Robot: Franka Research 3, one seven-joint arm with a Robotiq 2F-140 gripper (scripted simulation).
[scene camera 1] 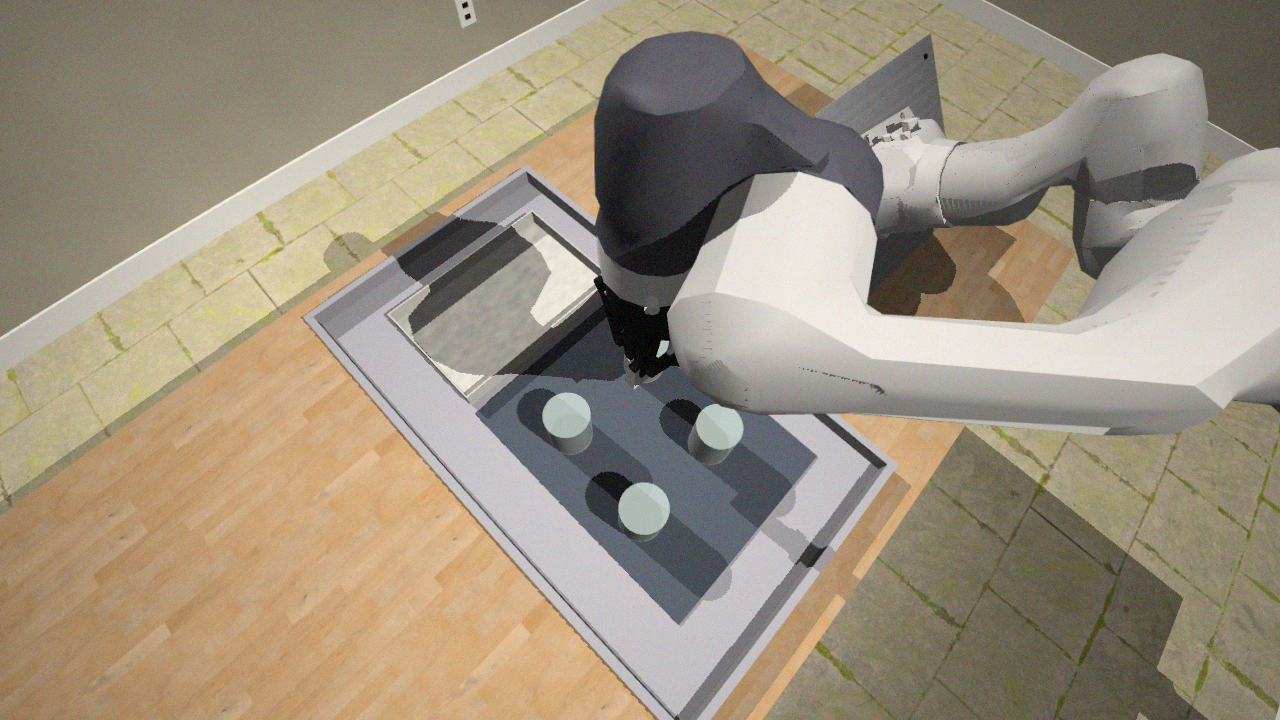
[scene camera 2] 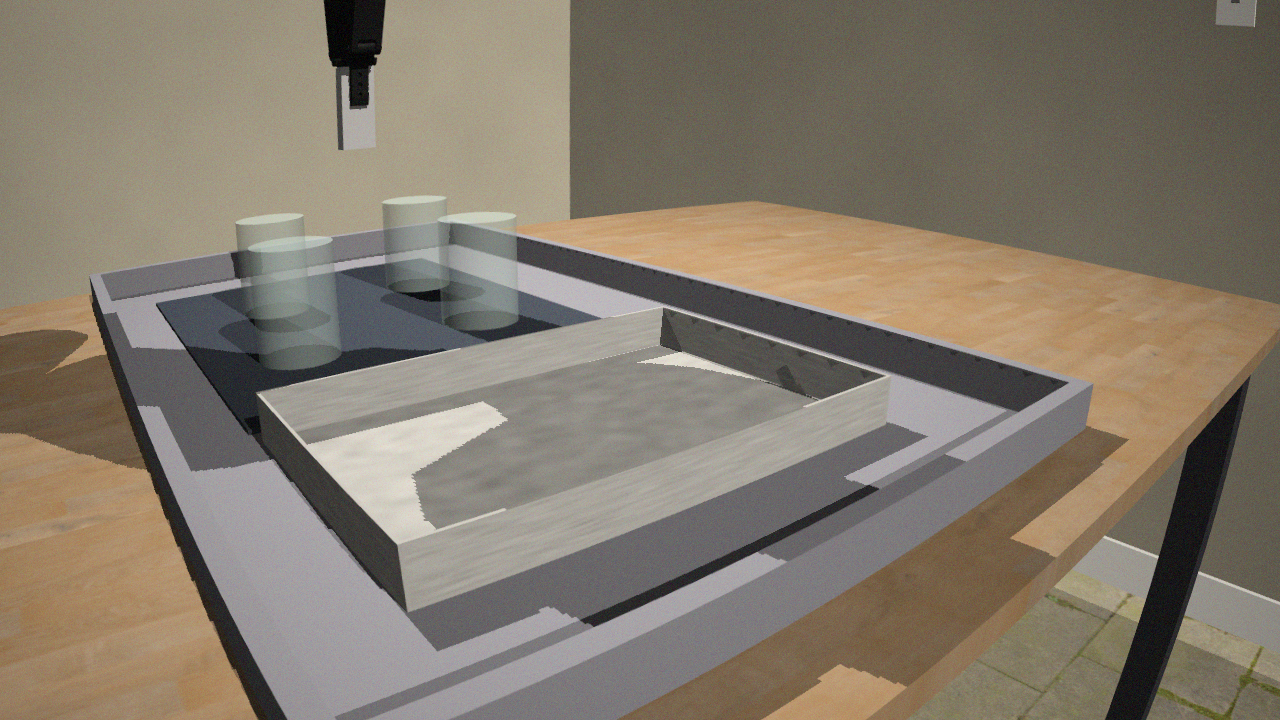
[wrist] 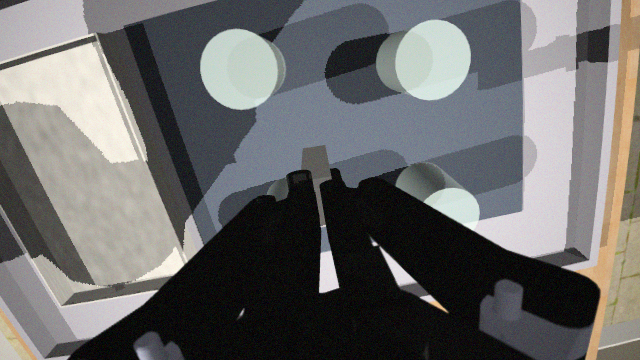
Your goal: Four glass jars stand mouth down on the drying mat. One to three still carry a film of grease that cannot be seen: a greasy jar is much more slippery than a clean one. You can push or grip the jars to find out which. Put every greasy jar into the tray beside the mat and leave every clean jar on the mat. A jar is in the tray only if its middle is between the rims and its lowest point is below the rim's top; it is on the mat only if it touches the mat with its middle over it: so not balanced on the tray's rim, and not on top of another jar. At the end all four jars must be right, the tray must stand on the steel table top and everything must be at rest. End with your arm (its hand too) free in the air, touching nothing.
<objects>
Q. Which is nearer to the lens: the jar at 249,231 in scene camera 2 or the tray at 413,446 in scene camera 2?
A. The tray.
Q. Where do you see a jar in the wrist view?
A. At 430,60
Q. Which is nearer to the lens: the jar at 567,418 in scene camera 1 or the tray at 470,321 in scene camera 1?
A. The jar.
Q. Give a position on a jar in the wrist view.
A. At 240,69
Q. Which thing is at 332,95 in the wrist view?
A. A dark drying mat.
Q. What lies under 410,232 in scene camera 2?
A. A jar.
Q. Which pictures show the tray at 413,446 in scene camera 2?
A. Scene camera 1, scene camera 2 and the wrist view: all of them.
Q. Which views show the jar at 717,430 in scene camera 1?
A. Scene camera 1, scene camera 2 and the wrist view: all of them.
</objects>
